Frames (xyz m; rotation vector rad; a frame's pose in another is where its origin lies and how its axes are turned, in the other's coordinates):
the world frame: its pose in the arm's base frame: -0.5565 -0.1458 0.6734 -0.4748 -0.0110 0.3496
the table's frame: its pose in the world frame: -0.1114 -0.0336 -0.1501 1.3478 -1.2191 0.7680
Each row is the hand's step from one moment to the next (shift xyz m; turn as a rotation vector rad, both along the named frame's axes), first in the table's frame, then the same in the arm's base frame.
Working: the table's frame: its pose in the arm's base frame: -0.6366 -0.2777 0.5627 1.1653 -0.7457 1.2260

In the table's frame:
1: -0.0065 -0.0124 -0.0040 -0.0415 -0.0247 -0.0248
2: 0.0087 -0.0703 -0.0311 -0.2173 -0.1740 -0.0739
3: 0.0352 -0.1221 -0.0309 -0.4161 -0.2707 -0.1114
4: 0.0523 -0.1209 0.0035 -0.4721 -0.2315 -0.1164
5: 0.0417 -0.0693 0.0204 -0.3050 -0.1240 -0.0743
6: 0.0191 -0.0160 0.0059 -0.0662 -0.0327 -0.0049
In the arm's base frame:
1: 0.0098 0.0026 -0.0104 0.0105 0.0121 -0.0519
2: 0.0651 0.0369 -0.0195 0.1062 0.0134 -0.2674
3: 0.1211 0.0485 -0.0088 0.1476 -0.0070 -0.4868
4: 0.1289 0.0212 0.0171 0.0962 -0.0224 -0.5294
5: 0.0793 -0.0016 0.0258 0.0377 -0.0170 -0.3350
6: 0.0207 0.0015 0.0150 0.0154 -0.0139 -0.0710

